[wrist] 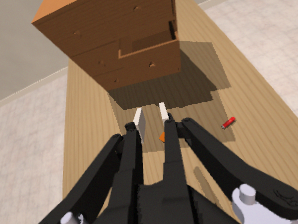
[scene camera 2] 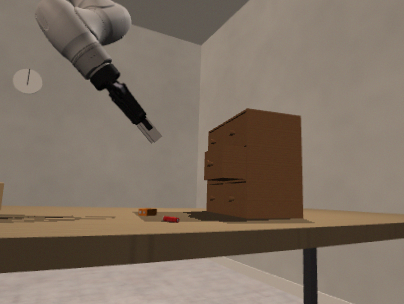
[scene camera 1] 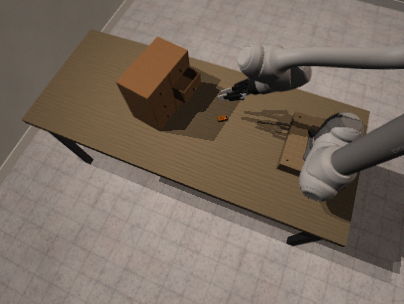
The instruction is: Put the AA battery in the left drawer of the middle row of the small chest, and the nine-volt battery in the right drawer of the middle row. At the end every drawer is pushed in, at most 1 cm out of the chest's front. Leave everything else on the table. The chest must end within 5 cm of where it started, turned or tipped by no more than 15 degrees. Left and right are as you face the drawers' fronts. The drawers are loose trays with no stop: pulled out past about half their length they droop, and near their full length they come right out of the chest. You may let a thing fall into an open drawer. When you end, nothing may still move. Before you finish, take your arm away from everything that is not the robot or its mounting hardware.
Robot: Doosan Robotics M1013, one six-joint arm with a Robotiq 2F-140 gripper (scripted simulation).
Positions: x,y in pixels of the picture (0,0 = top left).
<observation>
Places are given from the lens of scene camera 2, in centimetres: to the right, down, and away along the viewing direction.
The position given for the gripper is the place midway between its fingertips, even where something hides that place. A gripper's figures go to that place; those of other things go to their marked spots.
gripper (scene camera 2: 156,140): -13, -3, 79
brown chest (scene camera 2: 274,184): 20, 9, 79
</observation>
